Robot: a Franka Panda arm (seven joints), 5 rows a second.
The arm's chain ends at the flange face. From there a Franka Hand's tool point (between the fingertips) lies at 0.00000 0.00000 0.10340 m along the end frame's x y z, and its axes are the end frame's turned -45 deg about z.
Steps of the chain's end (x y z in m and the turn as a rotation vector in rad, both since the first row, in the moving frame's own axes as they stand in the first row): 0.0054 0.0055 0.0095 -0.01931 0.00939 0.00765; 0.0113 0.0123 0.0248 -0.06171 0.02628 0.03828; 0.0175 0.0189 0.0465 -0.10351 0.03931 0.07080; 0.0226 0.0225 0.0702 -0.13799 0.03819 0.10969; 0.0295 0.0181 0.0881 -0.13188 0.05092 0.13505; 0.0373 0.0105 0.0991 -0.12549 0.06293 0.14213; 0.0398 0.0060 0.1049 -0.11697 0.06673 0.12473
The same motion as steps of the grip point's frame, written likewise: -0.0008 0.0098 0.0095 -0.02029 -0.00701 0.00765; -0.0034 0.0231 0.0246 -0.06222 -0.02505 0.03828; -0.0060 0.0360 0.0459 -0.10099 -0.04540 0.07080; -0.0079 0.0443 0.0691 -0.12458 -0.07057 0.10969; 0.0013 0.0465 0.0871 -0.12926 -0.05725 0.13505; 0.0134 0.0472 0.0981 -0.13323 -0.04424 0.14213; 0.0194 0.0455 0.1040 -0.12990 -0.03553 0.12473
